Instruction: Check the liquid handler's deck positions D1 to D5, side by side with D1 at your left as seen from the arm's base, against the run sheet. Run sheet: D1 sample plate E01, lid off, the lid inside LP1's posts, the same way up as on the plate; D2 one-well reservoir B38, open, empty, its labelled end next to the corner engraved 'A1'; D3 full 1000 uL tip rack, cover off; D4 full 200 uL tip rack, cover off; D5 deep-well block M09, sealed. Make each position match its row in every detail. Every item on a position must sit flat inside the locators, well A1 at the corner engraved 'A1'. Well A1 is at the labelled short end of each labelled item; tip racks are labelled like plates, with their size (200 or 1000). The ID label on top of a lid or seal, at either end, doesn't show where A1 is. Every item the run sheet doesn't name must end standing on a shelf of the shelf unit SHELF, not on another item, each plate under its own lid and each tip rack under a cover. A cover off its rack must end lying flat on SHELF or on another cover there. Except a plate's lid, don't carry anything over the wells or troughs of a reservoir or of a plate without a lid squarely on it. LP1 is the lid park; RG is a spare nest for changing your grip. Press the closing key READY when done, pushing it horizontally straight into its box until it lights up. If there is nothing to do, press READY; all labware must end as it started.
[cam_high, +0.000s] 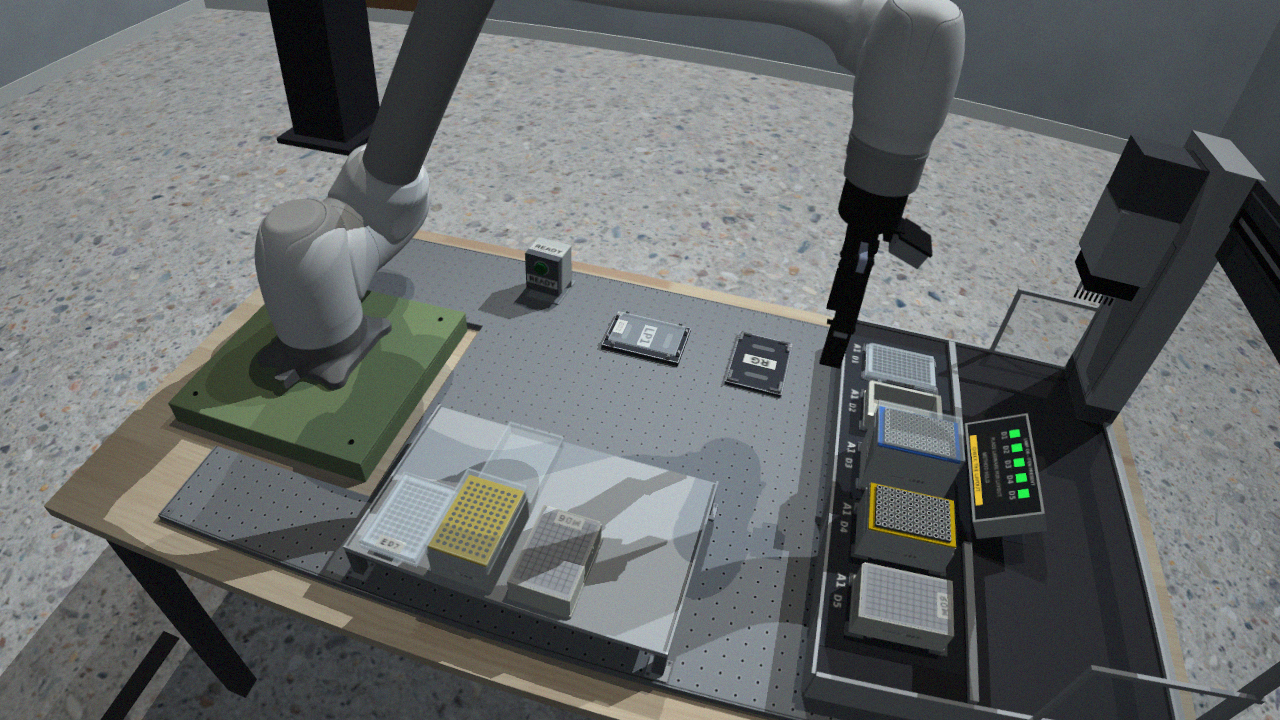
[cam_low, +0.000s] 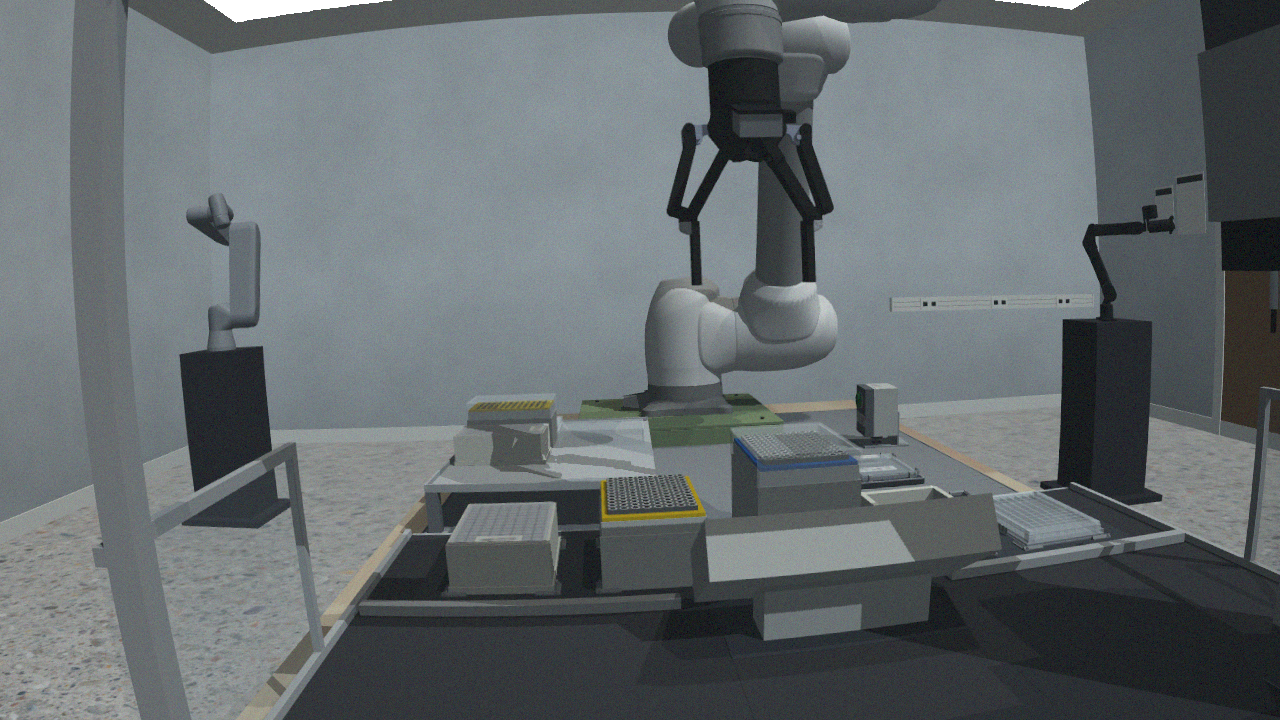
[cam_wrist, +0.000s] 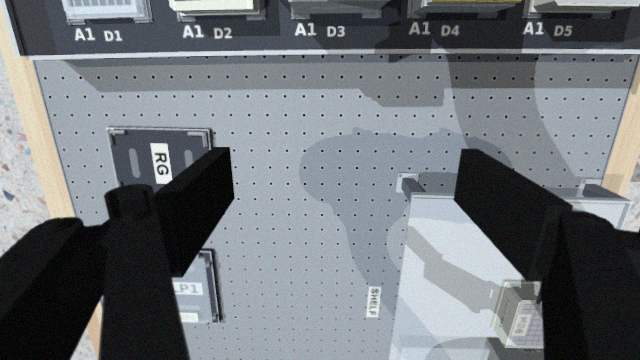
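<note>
The blue-rimmed tip rack lies 19 cm below my hand and 16 cm ahead of it. Also, from my hand: cream reservoir 24 cm below, 16 cm ahead, 13 cm to the left; clear sample plate 25 cm to the left, 25 cm below, 15 cm ahead; yellow-rimmed tip rack 21 cm below, 16 cm ahead, 12 cm to the right.
</note>
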